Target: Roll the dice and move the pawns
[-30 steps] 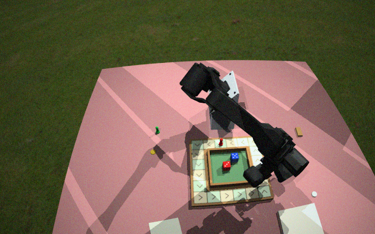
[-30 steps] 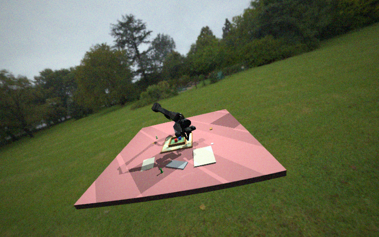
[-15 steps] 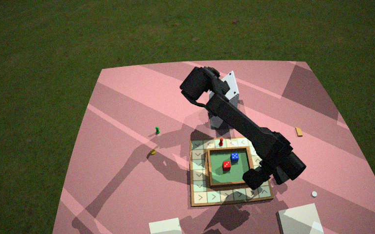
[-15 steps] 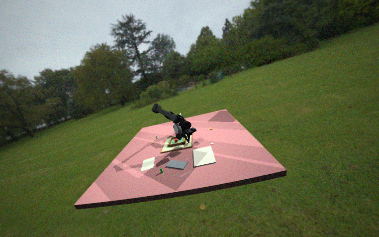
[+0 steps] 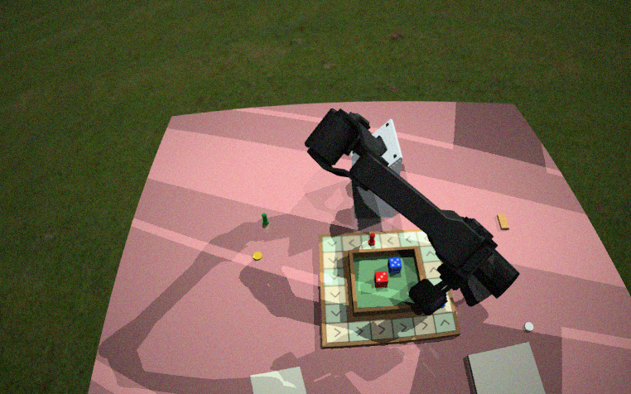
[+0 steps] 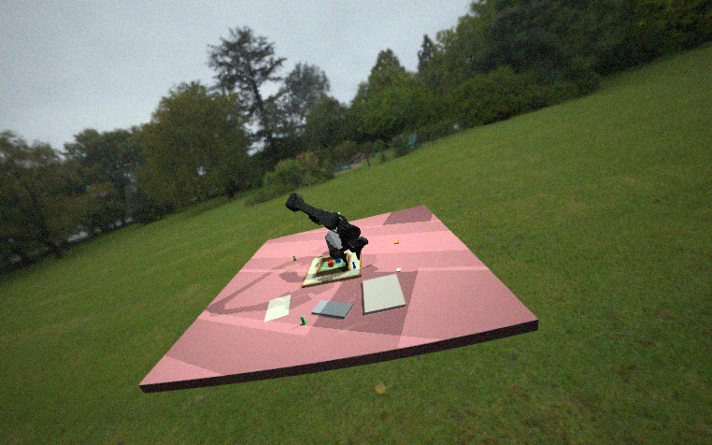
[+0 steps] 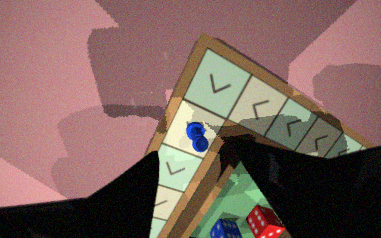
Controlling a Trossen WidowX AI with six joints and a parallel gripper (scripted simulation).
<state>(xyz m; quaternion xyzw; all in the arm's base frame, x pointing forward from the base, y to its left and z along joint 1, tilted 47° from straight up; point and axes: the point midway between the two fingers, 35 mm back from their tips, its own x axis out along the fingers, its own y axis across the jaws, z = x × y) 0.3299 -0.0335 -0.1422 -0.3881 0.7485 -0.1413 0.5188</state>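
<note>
Now: gripper tip 1 cm short of the blue pawn and 1 cm above it. Round my gripper tip: white disc: 11 cm ahead, 19 cm to the left, 4 cm below; then green sunken tray: 7 cm behind, 10 cm to the right, 3 cm below; then red pawn: 18 cm behind, 11 cm to the right, 1 cm below.
</note>
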